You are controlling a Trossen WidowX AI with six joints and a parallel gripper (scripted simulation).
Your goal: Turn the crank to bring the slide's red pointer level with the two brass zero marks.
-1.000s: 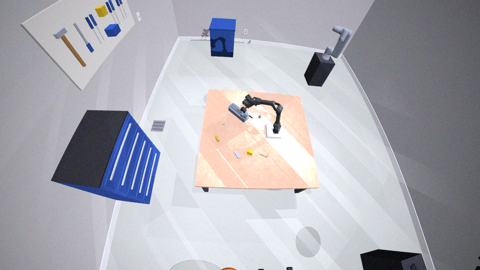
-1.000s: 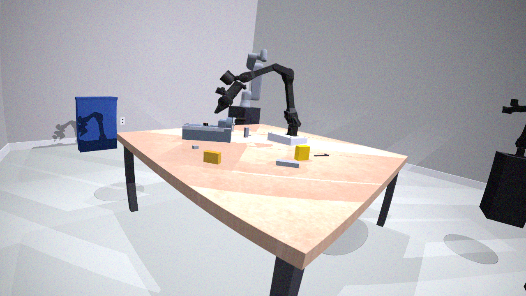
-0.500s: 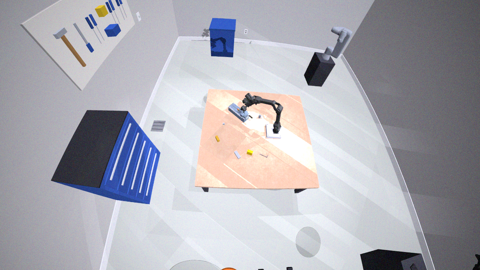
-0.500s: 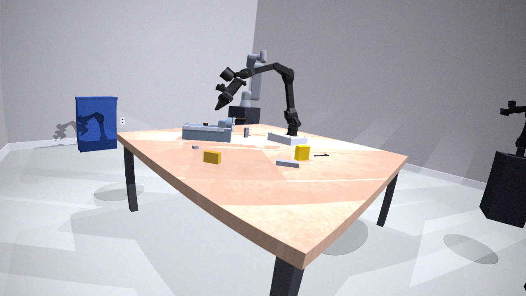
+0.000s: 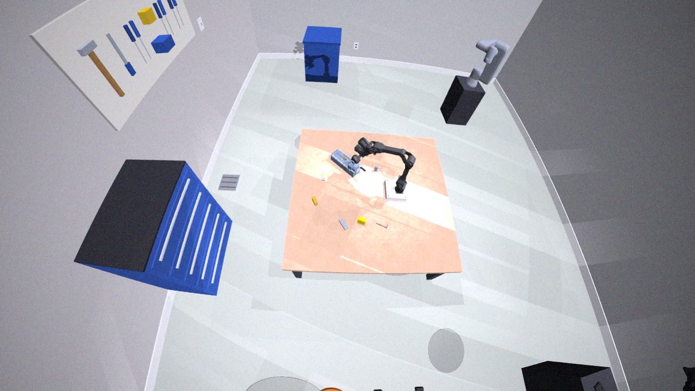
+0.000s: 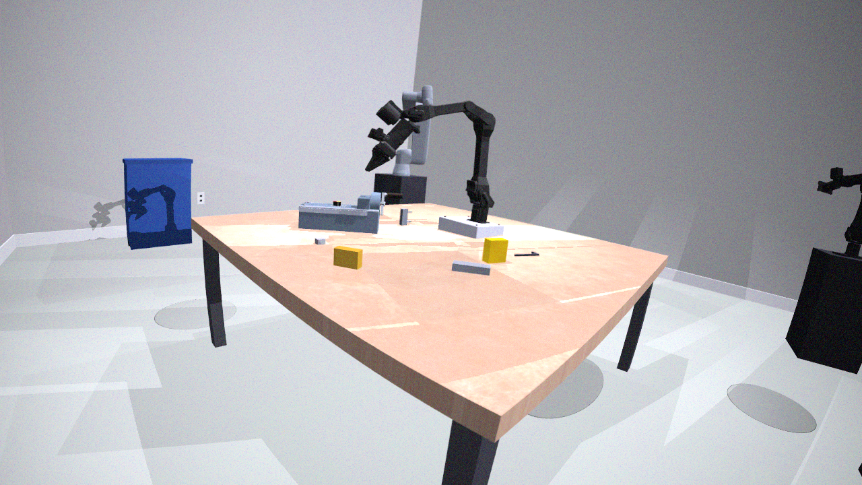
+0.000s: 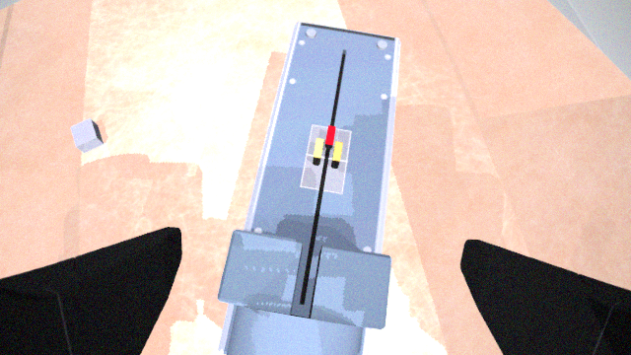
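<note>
My gripper tip is 9 cm above the crank, 6 cm to the right of it and 6 cm past it. From my gripper tip the other things lie so: red pointer: 11 cm below, 7 cm to the right, 7 cm ahead; grey cube: 24 cm ahead, 19 cm below, 9 cm to the left; dark brown handle: 7 cm to the left, 7 cm below, 7 cm behind.
</note>
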